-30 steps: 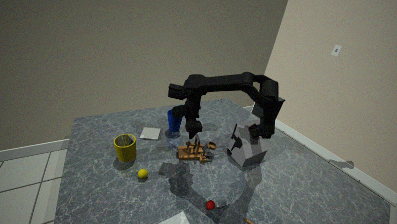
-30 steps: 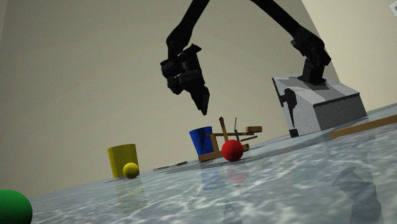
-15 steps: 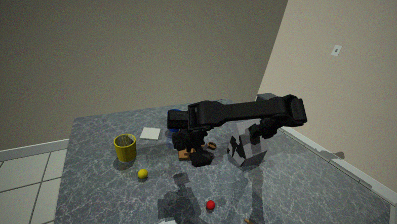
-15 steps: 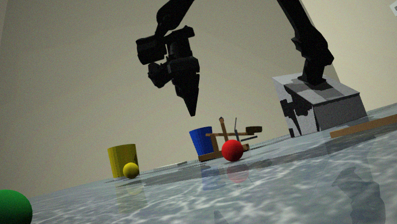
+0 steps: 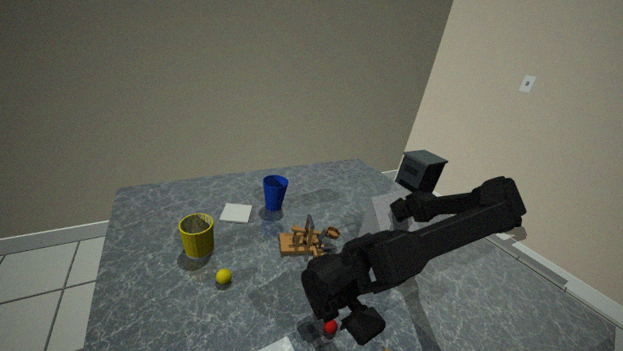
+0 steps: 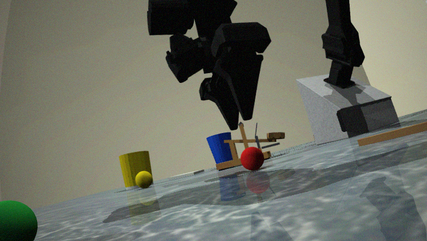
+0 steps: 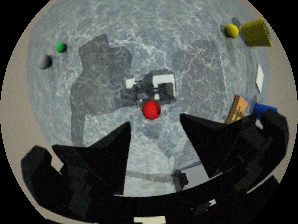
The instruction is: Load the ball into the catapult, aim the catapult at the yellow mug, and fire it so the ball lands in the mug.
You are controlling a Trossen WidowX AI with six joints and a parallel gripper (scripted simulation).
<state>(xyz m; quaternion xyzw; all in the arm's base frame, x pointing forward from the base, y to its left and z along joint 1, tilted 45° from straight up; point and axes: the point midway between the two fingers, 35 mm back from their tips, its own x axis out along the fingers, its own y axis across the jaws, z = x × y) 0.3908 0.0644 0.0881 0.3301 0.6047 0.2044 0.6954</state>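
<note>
My gripper tip is now 50 mm above the red ball. The rest, counted from my gripper tip: green ball (190 mm ahead, 160 mm to the left, 50 mm below); wooden catapult (140 mm behind, 220 mm to the right, 10 mm below); wooden plank (100 mm behind, 190 mm to the left, 60 mm below).
</note>
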